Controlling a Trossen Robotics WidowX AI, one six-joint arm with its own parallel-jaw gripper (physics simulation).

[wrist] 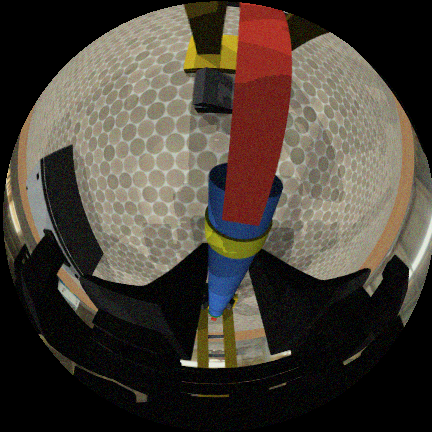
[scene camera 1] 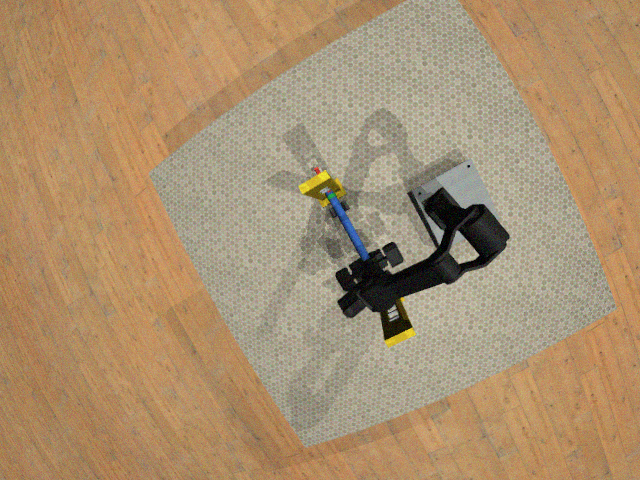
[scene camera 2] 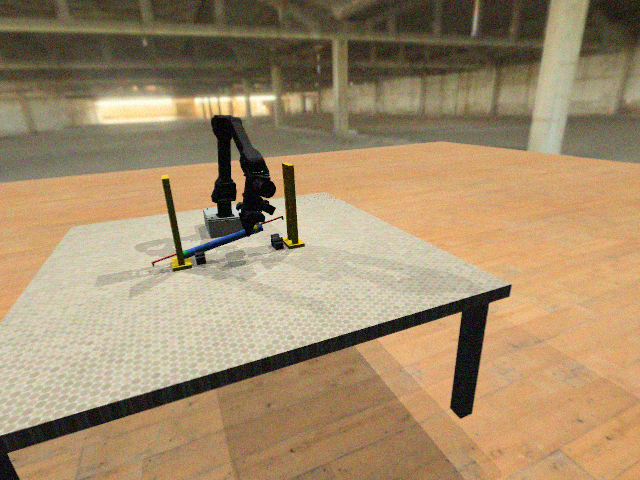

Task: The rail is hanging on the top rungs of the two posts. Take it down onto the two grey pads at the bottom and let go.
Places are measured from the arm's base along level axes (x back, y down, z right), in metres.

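Pixels of known places: gripper, fingertip midpoint: (wrist: 227, 249) (scene camera 1: 365, 256) (scene camera 2: 247, 235); arm's base, origin of the base link: (wrist: 55, 246) (scene camera 1: 436, 205) (scene camera 2: 225, 215).
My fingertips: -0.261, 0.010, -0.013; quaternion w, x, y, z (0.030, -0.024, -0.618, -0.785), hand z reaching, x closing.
Note:
Ahead of a thing's pixels: the offset from my fingertips to its middle, as dx, dy, dz. "pt": to the spot under its first point. Level surfaces: height alone.
The blue rail {+0.007, +0.007, +0.089} (scene camera 1: 348, 227) (scene camera 2: 219, 241) (wrist: 227, 272), with red end strips, is below the top rungs and tilted. Its green-ringed end is low by the left post {+0.017, -0.085, +0.230} (scene camera 2: 172, 222) in scene camera 2; its yellow-ringed end is higher, near the right post {-0.015, -0.085, -0.169} (scene camera 2: 290, 206). My gripper (scene camera 1: 368, 263) (scene camera 2: 251, 227) (wrist: 227, 249) is shut on the rail near the yellow ring. One grey pad {+0.012, +0.043, +0.168} (scene camera 2: 200, 258) is under the low end; whether they touch is unclear. The other pad {-0.010, +0.043, -0.107} (scene camera 2: 277, 241) (wrist: 212, 90) stands below and beyond the raised end.
The yellow posts also show from above, one at the upper left (scene camera 1: 314, 181) and one lower down {pt -0.015, -0.236, -0.165} (scene camera 1: 399, 336). The arm's grey base (scene camera 1: 465, 186) (scene camera 2: 223, 226) stands to one side of the rail on the tiled table top {dy +0.065} (scene camera 1: 248, 206) (scene camera 2: 310, 289).

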